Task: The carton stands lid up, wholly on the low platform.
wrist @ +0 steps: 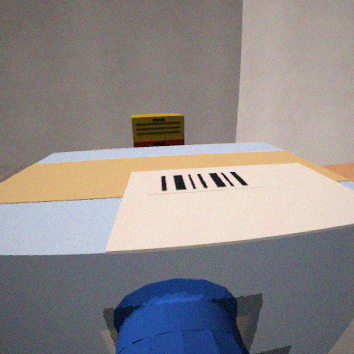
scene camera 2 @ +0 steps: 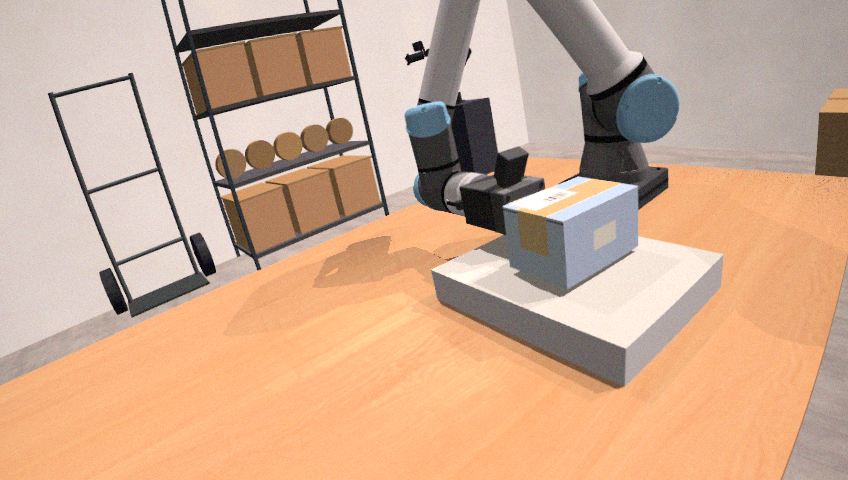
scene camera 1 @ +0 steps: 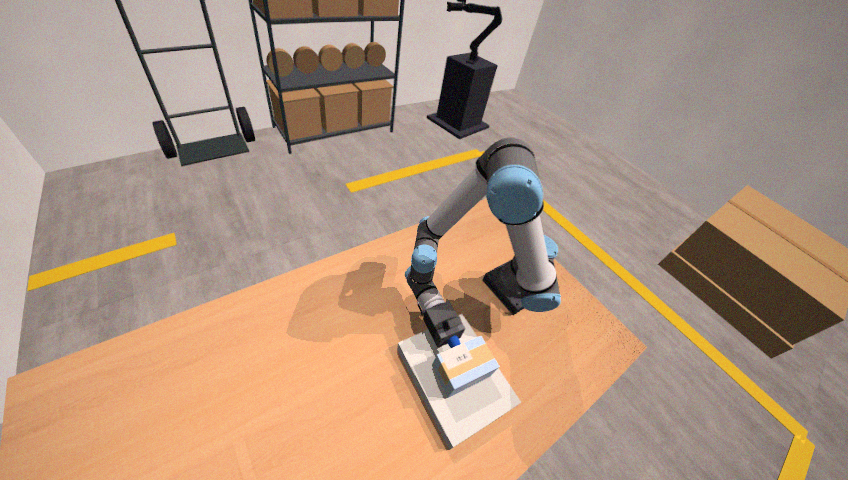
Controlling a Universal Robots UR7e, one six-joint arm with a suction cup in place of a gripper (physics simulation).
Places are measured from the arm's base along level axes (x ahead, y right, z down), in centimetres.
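Pixels of known places: hand, its tool point: (wrist: 172,284) (scene camera 1: 459,352); arm's base, origin of its link: (scene camera 2: 614,175).
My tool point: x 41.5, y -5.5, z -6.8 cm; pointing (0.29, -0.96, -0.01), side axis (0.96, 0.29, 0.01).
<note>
Ahead of a thing's pixels: the offset from my tool point to its top centre. Level surfaces: height alone.
The light-blue carton @[dz -2.8, dx +1.1, dy -3.6 cm] (scene camera 1: 474,364) (scene camera 2: 601,252) (wrist: 60,225) with orange tape and a barcode label is lid up and looks level. It is over the left rear part of the low pale platform @[dz +6.6, dx +1.6, dy -3.1 cm] (scene camera 1: 455,433) (scene camera 2: 535,330), within its edges as far as shows. Its bottom is at or very close to the platform top; a thin shadow runs along its lower edge, and I cannot tell for certain whether it touches. My gripper's blue suction cup (scene camera 1: 454,341) (wrist: 177,312) is sideways against the carton's upright side, below the label, holding it. The contact is hidden in scene camera 2.
The wooden table @[dz +11.4 cm] (scene camera 1: 208,380) (scene camera 2: 297,380) bears the platform and the arm's base (scene camera 1: 505,288) (scene camera 2: 653,184). A shelf rack, a hand truck (scene camera 2: 169,288) and a dark pedestal (scene camera 1: 467,89) stand beyond it. A yellow and red box (wrist: 158,131) shows behind the carton in the wrist view.
</note>
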